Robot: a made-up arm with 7 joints.
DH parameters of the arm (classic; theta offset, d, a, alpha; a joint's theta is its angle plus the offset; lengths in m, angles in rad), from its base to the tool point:
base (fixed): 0 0 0 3.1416
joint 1: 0 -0.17 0.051 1.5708
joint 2: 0 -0.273 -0.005 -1.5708
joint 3: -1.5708 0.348 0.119 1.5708
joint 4: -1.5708 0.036 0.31 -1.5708
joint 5: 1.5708 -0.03 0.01 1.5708
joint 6: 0 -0.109 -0.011 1.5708
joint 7: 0 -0.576 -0.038 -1.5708
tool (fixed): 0 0.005 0 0
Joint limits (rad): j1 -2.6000..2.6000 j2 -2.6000..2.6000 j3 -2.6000..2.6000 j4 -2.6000..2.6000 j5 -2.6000..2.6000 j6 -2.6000..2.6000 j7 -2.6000..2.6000
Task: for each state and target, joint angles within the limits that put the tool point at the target. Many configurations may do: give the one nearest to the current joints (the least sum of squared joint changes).
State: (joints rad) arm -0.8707 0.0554 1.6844 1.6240 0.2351 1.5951 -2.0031
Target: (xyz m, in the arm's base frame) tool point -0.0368 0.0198 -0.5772
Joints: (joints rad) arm -0.9164 0.7197 2.1127 1.6390 -0.2224 1.0938 -2.0425
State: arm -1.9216 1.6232 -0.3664 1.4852 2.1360 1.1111 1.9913
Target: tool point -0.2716 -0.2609 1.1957
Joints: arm -1.5654 2.2309 -0.7799 2.0196 1.8074 1.2086 1.9648
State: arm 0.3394 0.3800 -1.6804 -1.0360 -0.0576 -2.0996 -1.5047
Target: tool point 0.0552 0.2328 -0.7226
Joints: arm 0.9261 0.3601 -1.9871 -2.0016 -0.7920 -2.1378 -1.5013
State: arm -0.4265 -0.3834 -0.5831 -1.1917 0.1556 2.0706 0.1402
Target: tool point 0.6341 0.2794 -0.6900
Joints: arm -1.1842 -0.7392 -0.5352 -1.7735 0.3229 2.5714 0.1259
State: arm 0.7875 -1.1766 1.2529 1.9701 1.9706 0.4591 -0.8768
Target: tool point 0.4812 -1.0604 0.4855
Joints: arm 0.9450 -1.3216 1.4099 1.9427 2.0333 0.6192 -0.8680
